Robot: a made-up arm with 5 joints. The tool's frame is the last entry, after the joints.
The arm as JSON. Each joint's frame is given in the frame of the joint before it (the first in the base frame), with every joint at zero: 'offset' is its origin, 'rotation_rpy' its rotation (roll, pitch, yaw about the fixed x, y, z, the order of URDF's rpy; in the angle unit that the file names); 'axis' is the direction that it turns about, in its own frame. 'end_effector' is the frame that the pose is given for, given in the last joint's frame.
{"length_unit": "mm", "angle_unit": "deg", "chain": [
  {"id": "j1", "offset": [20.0, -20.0, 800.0], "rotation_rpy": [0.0, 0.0, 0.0], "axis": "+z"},
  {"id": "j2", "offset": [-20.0, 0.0, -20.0], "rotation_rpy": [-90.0, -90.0, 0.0], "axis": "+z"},
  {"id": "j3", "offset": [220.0, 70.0, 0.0], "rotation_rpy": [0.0, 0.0, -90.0], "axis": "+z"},
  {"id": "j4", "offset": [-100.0, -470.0, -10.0], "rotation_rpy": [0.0, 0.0, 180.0], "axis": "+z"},
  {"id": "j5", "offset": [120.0, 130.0, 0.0], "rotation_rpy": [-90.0, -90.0, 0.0], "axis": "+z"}
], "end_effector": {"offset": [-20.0, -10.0, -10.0], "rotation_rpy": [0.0, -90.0, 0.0]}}
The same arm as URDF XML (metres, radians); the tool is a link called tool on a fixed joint. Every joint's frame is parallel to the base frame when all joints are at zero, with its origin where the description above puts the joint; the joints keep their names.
<robot name="arm">
  <link name="base"/>
  <link name="link1"/>
  <link name="link2"/>
  <link name="link3"/>
  <link name="link4"/>
  <link name="link5"/>
  <link name="tool"/>
  <joint name="j1" type="continuous">
    <parent link="base"/>
    <child link="link1"/>
    <origin xyz="0.02 -0.02 0.8" rpy="0 0 0"/>
    <axis xyz="0 0 1"/>
  </joint>
  <joint name="j2" type="continuous">
    <parent link="link1"/>
    <child link="link2"/>
    <origin xyz="-0.02 0 -0.02" rpy="0 0 0"/>
    <axis xyz="0 1 0"/>
  </joint>
  <joint name="j3" type="continuous">
    <parent link="link2"/>
    <child link="link3"/>
    <origin xyz="0.07 0 0.22" rpy="0 0 0"/>
    <axis xyz="0 1 0"/>
  </joint>
  <joint name="j4" type="continuous">
    <parent link="link3"/>
    <child link="link4"/>
    <origin xyz="0.1 -0.01 -0.47" rpy="0 0 0"/>
    <axis xyz="0 1 0"/>
  </joint>
  <joint name="j5" type="continuous">
    <parent link="link4"/>
    <child link="link5"/>
    <origin xyz="0.12 0 -0.13" rpy="0 0 0"/>
    <axis xyz="0 0 -1"/>
  </joint>
  <joint name="tool_fixed" type="fixed">
    <parent link="link5"/>
    <child link="tool"/>
    <origin xyz="-0.01 -0.02 0.01" rpy="1.5708 1.5708 0"/>
  </joint>
</robot>

